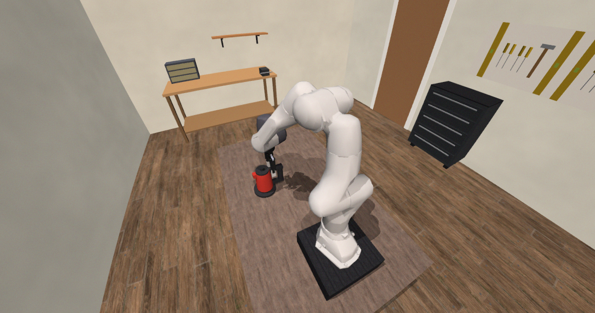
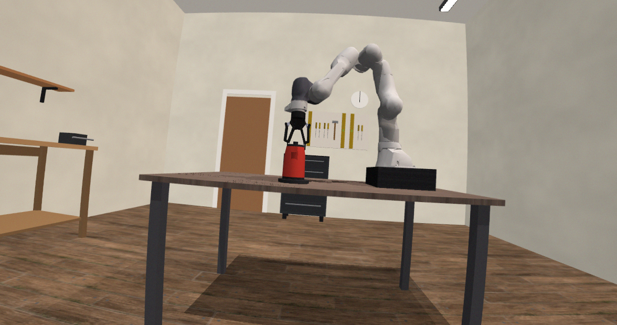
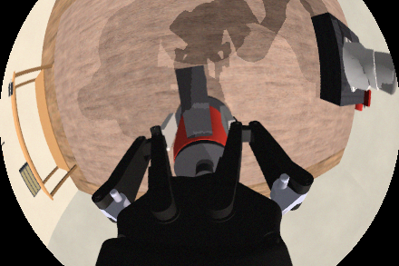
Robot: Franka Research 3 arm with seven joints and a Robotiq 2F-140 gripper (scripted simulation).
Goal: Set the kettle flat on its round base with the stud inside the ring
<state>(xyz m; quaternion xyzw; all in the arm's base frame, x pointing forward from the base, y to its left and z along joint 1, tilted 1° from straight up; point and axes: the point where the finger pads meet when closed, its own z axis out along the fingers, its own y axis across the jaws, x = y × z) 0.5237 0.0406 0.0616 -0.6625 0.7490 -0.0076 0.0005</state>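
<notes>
My gripper is now 20 mm to the right of the kettle and 50 mm above it. Round my hand: round black base 60 mm to the left, 150 mm below.
</notes>
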